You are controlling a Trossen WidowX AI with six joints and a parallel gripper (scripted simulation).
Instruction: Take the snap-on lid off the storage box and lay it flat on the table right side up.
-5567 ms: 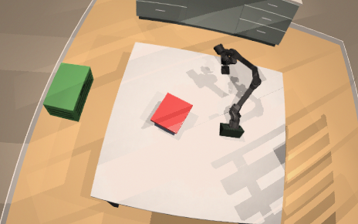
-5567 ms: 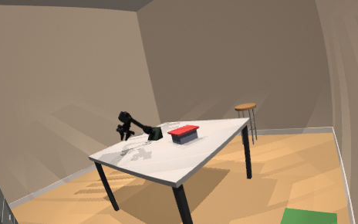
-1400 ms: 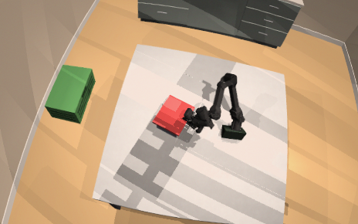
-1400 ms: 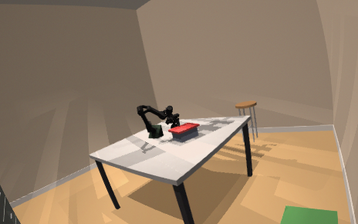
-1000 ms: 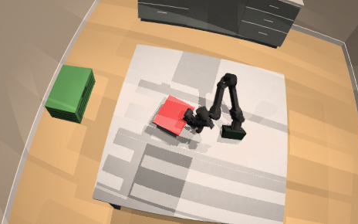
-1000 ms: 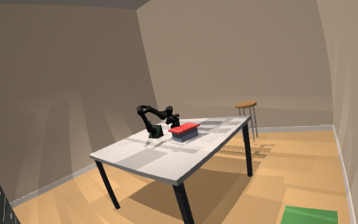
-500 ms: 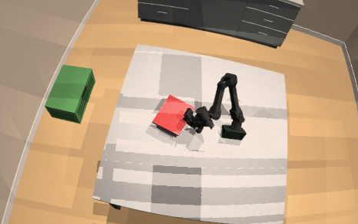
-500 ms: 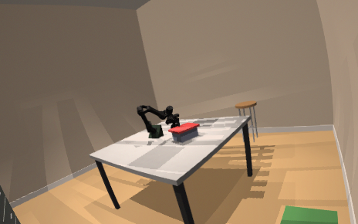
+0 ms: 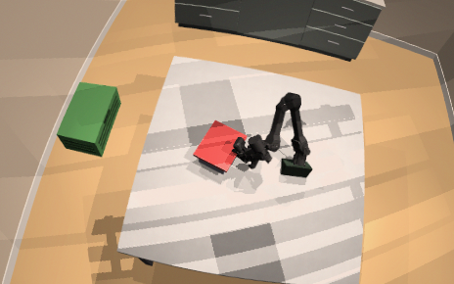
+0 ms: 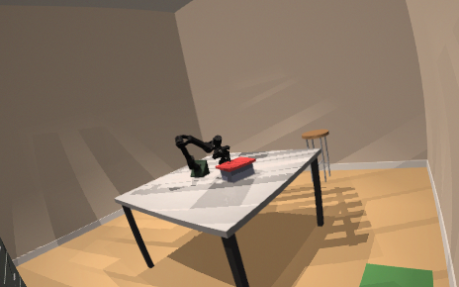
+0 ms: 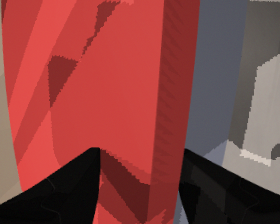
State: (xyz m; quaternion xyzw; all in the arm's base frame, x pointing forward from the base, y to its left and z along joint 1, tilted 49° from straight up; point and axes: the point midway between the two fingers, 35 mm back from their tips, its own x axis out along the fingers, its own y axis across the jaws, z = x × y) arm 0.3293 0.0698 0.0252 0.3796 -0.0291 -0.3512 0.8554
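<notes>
The red lid is 7 cm ahead of my gripper tip, 2 cm to the right of it and 1 cm above it. Also, from my gripper tip: grey storage box: 7 cm ahead, 2 cm to the right, 5 cm below.
</notes>
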